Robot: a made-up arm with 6 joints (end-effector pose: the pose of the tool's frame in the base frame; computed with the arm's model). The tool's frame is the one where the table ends.
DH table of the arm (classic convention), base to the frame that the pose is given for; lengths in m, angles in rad. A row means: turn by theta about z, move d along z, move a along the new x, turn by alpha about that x. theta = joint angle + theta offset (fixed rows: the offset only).
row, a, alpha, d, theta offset
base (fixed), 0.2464, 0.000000, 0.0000, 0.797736
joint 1, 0.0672, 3.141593, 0.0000, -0.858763
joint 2, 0.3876, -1.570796, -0.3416, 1.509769
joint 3, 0.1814, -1.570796, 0.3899, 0.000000
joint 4, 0.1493, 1.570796, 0.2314, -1.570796
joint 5, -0.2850, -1.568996, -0.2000, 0.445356
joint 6, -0.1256, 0.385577, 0.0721, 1.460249
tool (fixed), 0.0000, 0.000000, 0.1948, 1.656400
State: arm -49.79 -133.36 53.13 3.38 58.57 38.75
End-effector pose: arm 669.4 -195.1 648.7 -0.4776 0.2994 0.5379 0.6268
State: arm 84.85 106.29 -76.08 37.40 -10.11 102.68
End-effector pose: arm -285.8 -531.7 95.5 0.3090 -0.5978 0.6874 0.2731
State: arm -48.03 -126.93 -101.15 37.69 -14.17 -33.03
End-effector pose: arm 939.9 -218.0 160.7 0.6222 0.3793 0.3861 0.5657
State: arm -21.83 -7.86 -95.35 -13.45 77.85 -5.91
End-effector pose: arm -194.4 -59.4 97.9 0.6187 0.4457 0.3501 0.5440
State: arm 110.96 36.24 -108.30 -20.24 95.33 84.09
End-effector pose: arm 253.1 -286.5 -38.4 -0.5760 -0.6362 -0.1882 0.4776
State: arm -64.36 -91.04 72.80 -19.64 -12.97 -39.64
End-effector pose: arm 58.9 -57.2 760.2 -0.5241 -0.4630 -0.2103 0.6832
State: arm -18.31 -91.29 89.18 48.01 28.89 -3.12
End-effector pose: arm 363.2 -112.2 425.7 -0.8409 -0.0882 0.3889 0.3658
